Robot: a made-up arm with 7 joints.
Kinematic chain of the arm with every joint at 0, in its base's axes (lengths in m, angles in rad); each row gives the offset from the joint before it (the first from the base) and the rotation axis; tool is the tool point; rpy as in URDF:
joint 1: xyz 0 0 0.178 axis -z
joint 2: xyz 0 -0.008 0.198 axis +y
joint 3: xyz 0 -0.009 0.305 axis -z
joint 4: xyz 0 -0.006 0.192 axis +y
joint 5: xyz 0 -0.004 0.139 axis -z
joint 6: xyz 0 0 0.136 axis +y
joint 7: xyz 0 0 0.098 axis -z
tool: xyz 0 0 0 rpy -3.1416 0 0
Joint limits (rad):
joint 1: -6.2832..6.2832
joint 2: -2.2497..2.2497
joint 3: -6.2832..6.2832
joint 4: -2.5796..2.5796
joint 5: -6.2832..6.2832
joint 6: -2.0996..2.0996
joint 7: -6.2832..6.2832
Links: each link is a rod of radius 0.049 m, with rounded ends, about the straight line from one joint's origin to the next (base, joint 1, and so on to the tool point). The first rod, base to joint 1, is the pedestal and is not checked.
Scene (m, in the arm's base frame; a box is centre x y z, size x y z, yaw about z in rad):
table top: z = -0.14
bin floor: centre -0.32 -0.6 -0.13 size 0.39 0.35 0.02 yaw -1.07
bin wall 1: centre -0.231 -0.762 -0 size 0.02 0.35 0.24 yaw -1.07
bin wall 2: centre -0.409 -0.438 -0 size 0.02 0.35 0.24 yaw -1.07
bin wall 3: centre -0.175 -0.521 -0 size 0.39 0.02 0.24 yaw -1.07
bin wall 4: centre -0.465 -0.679 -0 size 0.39 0.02 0.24 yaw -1.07
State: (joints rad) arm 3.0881 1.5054 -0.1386 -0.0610 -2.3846 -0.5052 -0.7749
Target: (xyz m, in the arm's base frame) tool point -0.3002 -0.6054 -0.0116
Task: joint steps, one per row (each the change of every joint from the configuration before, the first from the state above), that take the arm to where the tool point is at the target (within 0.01 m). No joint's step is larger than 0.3 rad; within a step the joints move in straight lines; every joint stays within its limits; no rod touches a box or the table.
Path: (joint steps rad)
1: -0.1789 -0.0848 -0.1332 0.2544 0.0110 0.0665 -0.1254
2: -0.1789 -0.0849 -0.1332 0.2545 0.0110 0.0665 -0.1253
3: -0.1789 -0.0848 -0.1332 0.2544 0.0110 0.0664 -0.1254
4: -0.1790 -0.0848 -0.1333 0.2545 0.0110 0.0665 -0.1254
5: -0.1223 0.2969 0.0915 -0.1320 -0.0898 -0.2304 0.2508
6: -0.1224 0.2970 0.0915 -0.1320 -0.0898 -0.2304 0.2507

